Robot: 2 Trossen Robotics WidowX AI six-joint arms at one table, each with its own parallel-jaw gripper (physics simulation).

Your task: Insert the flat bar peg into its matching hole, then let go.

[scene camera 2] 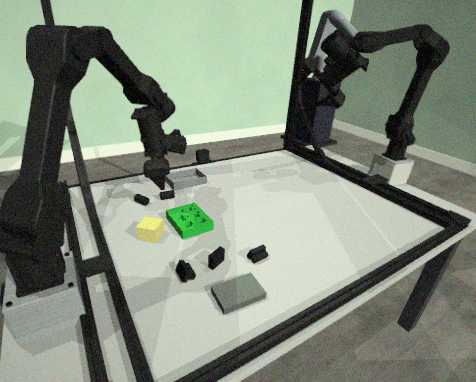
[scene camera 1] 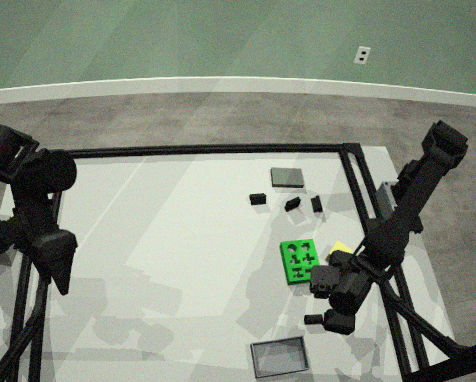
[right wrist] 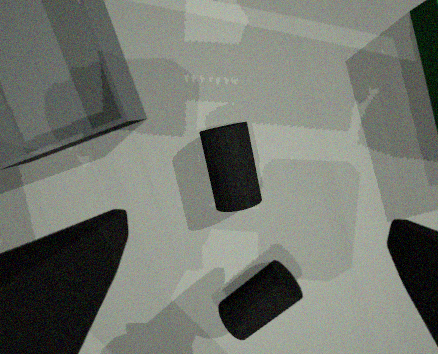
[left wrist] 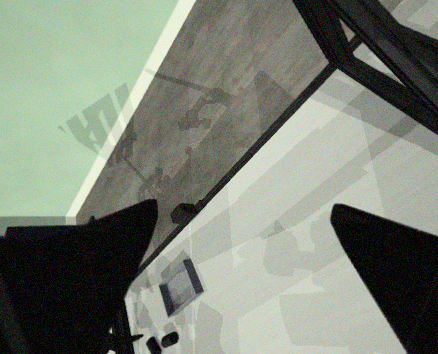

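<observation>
A black slab-like peg (scene camera 1: 292, 203) (scene camera 2: 216, 257), probably the flat bar, stands on the table between two other black pegs. The green hole board (scene camera 1: 284, 252) (scene camera 2: 196, 231) lies flat near the middle; its bar slot is too small to make out clearly. My right gripper (right wrist: 257, 227) is open and empty, pointing down above the table, between the board and the grey tray in scene camera 1. Two black rounded-looking pegs, one upper (right wrist: 231, 167) and one lower (right wrist: 260, 300), lie below it. My left gripper (left wrist: 243, 209) is open and empty, far from the pegs.
The grey tray (scene camera 1: 253, 361) (scene camera 2: 172, 185) (right wrist: 131, 103) is near the right gripper. A yellow block (scene camera 1: 340, 247) (scene camera 2: 150, 230) lies beside the board. A flat grey-green block (scene camera 1: 287, 177) (scene camera 2: 239, 294) lies beyond several pegs. Dark rails (scene camera 1: 215, 149) edge the table.
</observation>
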